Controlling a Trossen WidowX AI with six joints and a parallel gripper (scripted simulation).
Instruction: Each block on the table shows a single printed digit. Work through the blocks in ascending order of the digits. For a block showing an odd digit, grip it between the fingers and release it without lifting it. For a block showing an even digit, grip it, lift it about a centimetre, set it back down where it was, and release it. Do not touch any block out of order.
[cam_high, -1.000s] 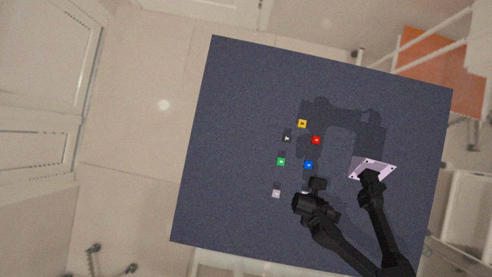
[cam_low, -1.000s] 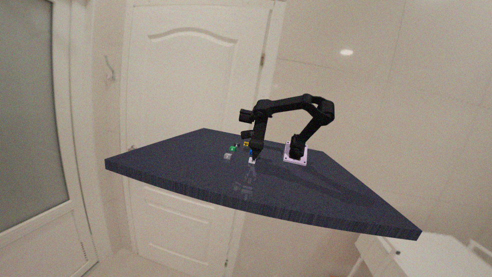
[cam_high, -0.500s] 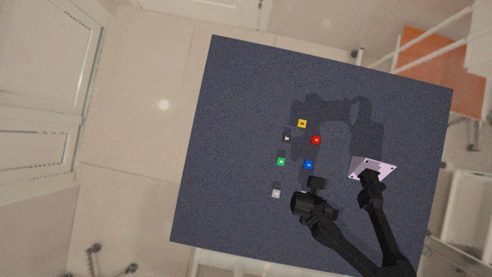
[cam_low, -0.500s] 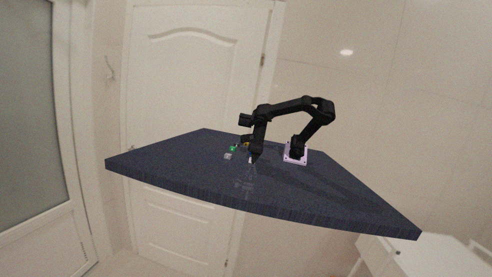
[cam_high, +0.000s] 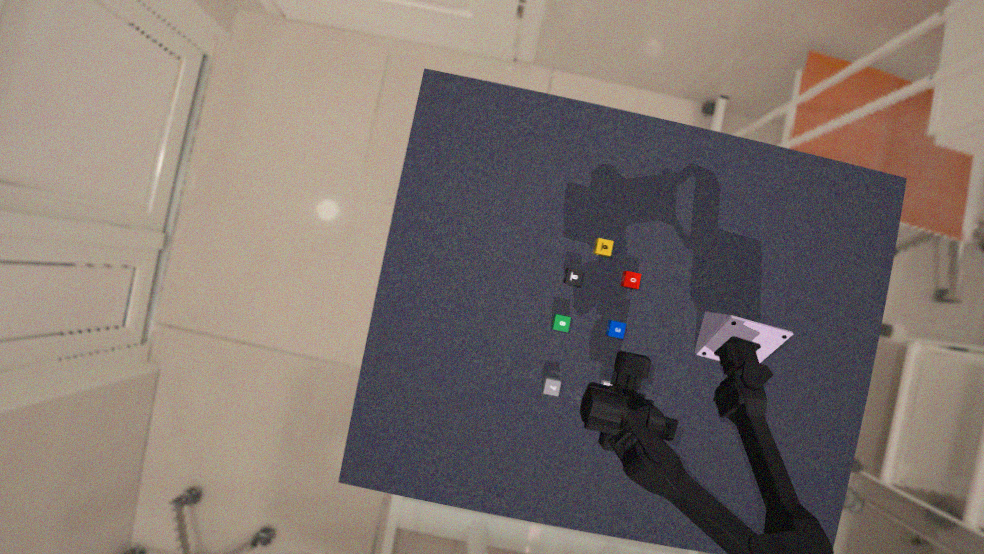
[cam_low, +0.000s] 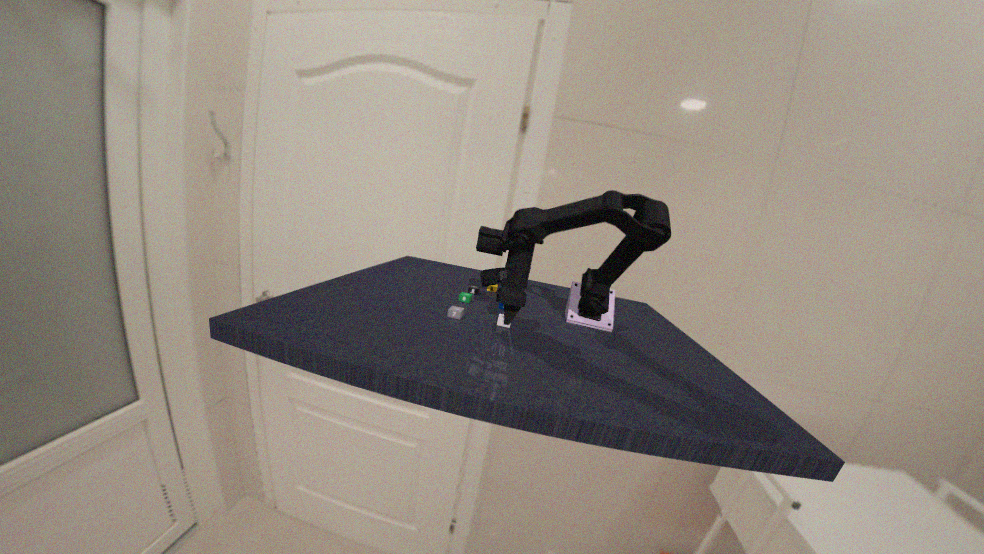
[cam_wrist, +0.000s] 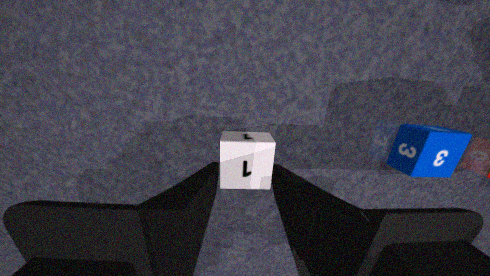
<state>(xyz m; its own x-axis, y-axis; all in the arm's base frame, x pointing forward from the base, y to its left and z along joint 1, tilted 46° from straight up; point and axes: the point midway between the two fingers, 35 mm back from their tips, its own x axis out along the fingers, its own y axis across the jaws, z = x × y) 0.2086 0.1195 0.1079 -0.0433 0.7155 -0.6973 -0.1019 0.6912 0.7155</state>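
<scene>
The white block lies 10 mm ahead of my gripper tip. Also, from my gripper tip: blue block: 30 mm ahead, 130 mm to the right; green block: 150 mm ahead, 100 mm to the right; grey block: 130 mm ahead, 30 mm to the left.
</scene>
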